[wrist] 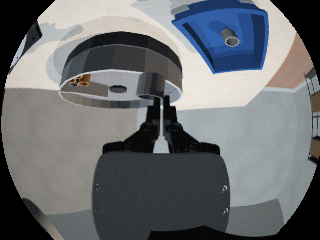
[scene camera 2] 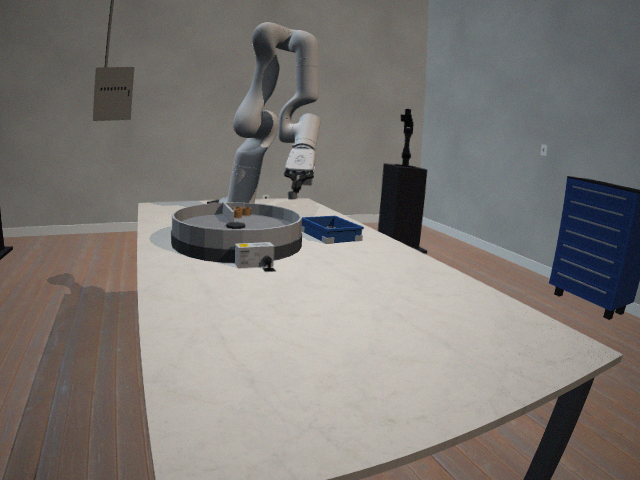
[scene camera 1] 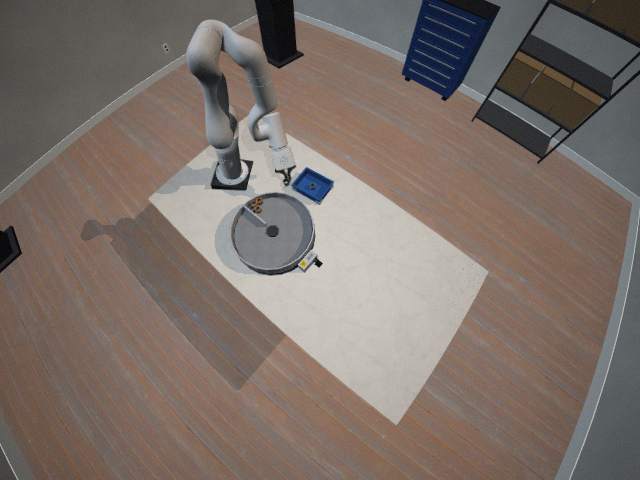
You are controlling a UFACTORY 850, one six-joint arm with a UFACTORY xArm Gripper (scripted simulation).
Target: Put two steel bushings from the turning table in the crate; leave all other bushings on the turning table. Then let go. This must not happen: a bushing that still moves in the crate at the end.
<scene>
In view: the gripper (wrist: 161, 104), a blue crate (scene camera 2: 316, 227) and a round grey turning table (scene camera 1: 288, 233).
The blue crate also shows in scene camera 1 (scene camera 1: 302, 183). The round grey turning table is seen too in the wrist view (wrist: 119, 82) and in scene camera 2 (scene camera 2: 220, 221).
</scene>
